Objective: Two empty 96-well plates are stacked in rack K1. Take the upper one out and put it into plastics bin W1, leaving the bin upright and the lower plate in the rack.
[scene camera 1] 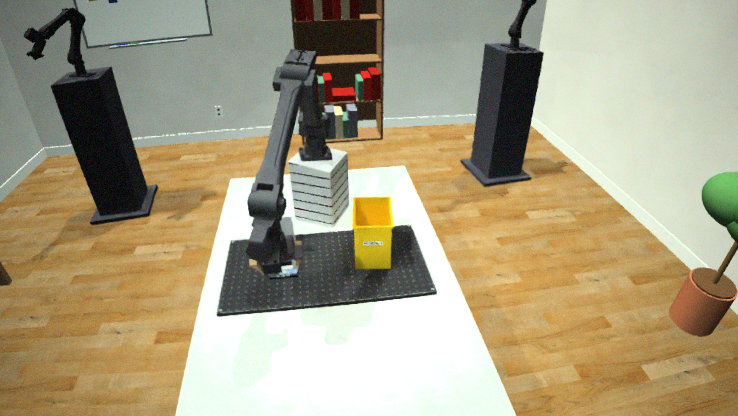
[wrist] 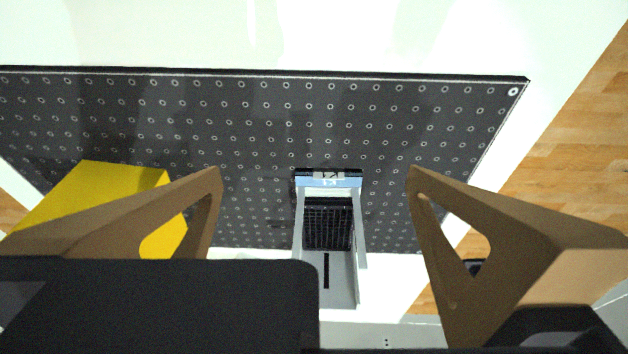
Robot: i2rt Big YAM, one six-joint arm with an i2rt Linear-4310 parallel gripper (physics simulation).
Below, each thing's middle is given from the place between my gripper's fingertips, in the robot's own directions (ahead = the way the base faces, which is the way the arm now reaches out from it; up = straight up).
The black 96-well plate (wrist: 328,222) lies 250 mm behind my hand, 10 mm to the left of it and 140 mm below it. The rest, counted from my hand: yellow plastics bin W1 (scene camera 1: 372,216): 210 mm behind, 330 mm to the left, 90 mm below.
